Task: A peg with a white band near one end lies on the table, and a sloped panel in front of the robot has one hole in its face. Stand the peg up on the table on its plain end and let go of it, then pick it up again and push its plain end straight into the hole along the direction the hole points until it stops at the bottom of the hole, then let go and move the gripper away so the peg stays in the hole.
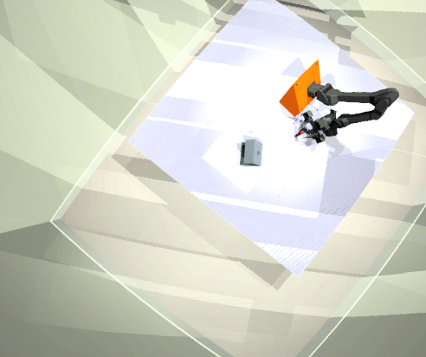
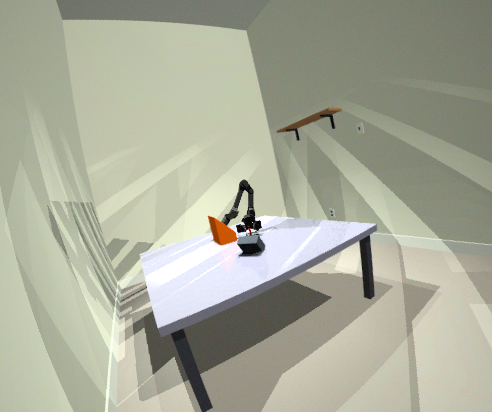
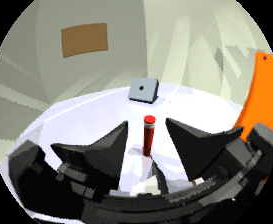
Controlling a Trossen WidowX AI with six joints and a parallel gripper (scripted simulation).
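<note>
Now: the red peg 10 mm below my gripper tip and 10 mm behind it. The rest, counted from my gripper tip: grey sloped panel 260 mm ahead, 100 mm to the right, 20 mm below.
</note>
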